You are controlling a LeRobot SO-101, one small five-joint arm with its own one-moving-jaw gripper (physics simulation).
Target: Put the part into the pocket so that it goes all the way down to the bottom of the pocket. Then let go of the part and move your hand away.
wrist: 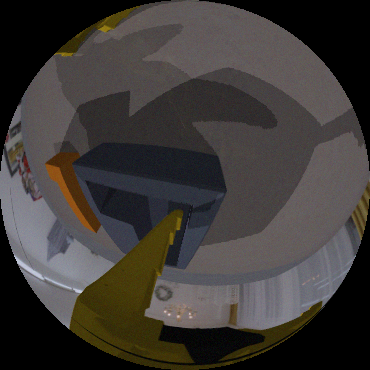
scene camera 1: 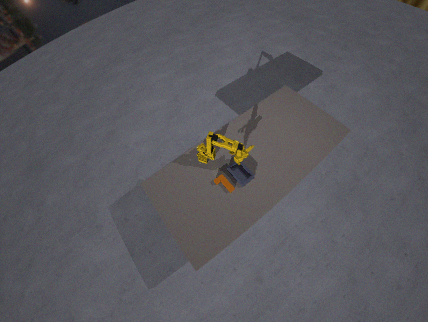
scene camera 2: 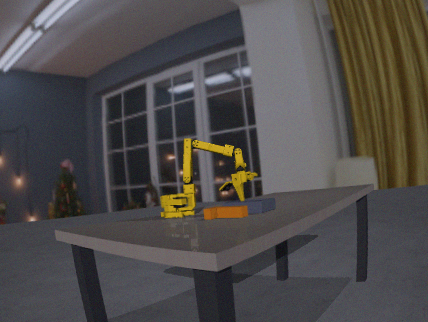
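Pixels of known places: hand at its tool point: [wrist: 181,217] [scene camera 1: 239,164]; arm's base at its link origin: [scene camera 1: 208,158] [scene camera 2: 182,215].
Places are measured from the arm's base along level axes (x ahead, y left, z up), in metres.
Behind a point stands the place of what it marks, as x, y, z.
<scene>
The part, an orange L-shaped block [scene camera 1: 226,184] @(0.218, -0.031, 0.030) [scene camera 2: 227,212] @(0.212, -0.040, 0.016) [wrist: 76,192] @(0.189, -0.009, 0.021), lies flat on the table beside the pocket block, outside the pocket. The pocket is a recess in the dark blue-grey block [scene camera 1: 247,176] @(0.250, 0.098, 0.005) [scene camera 2: 264,205] @(0.280, 0.055, 0.021) [wrist: 150,167] @(0.140, 0.092, 0.029), whose open top faces up; its inside is partly in shadow. My gripper [scene camera 1: 238,161] [scene camera 2: 233,195] is fully open and holds nothing. It hangs over the pocket block, with its fixed jaw pointing down. In the wrist view the notched fixed jaw [wrist: 145,255] covers part of the pocket; the moving jaw is out of the picture.
The brown-grey table top [scene camera 1: 190,215] @(0.223, -0.289, 0.000) [scene camera 2: 165,236] @(0.258, -0.332, 0.000) [wrist: 295,125] @(0.101, 0.177, 0.000) carries the arm, the part and the pocket block. The yellow arm's base [scene camera 1: 203,154] @(-0.010, -0.019, 0.054) [scene camera 2: 177,206] @(-0.007, -0.012, 0.033) stands on the table, to the left of the pocket block in both scene views. Arm shadows fall across the table.
</scene>
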